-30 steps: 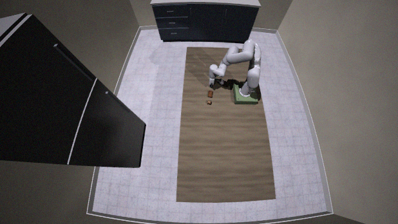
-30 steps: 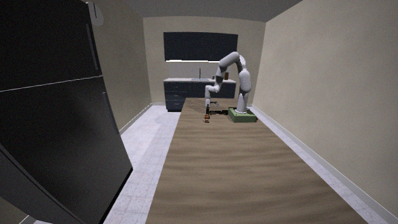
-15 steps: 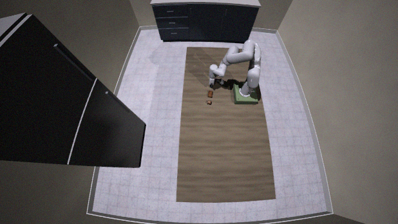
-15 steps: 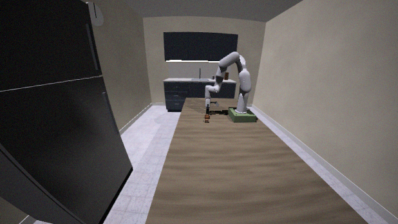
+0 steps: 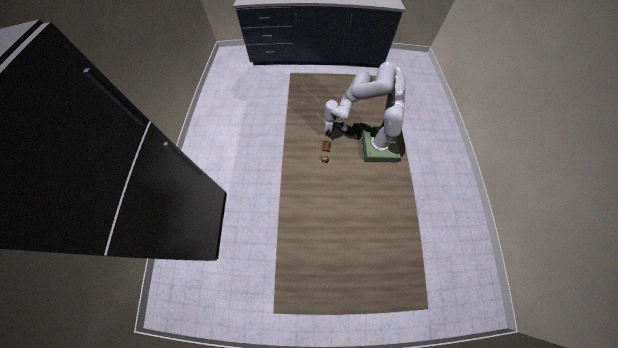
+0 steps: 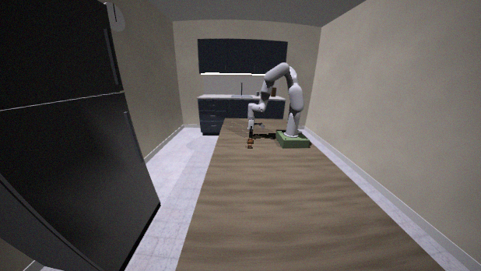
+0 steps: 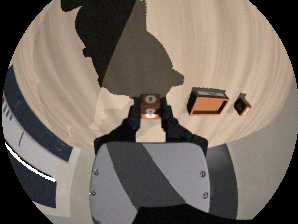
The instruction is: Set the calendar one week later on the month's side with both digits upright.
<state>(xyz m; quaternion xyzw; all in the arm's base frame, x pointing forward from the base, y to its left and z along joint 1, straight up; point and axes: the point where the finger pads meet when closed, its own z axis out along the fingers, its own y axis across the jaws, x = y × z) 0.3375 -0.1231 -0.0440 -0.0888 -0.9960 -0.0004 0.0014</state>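
The calendar cube is 21 cm to the left of my hand, 4 cm ahead of it and 2 cm below it. From my hand the other things lie so: calendar tray: 10 cm to the left, 2 cm below, 2 cm ahead.
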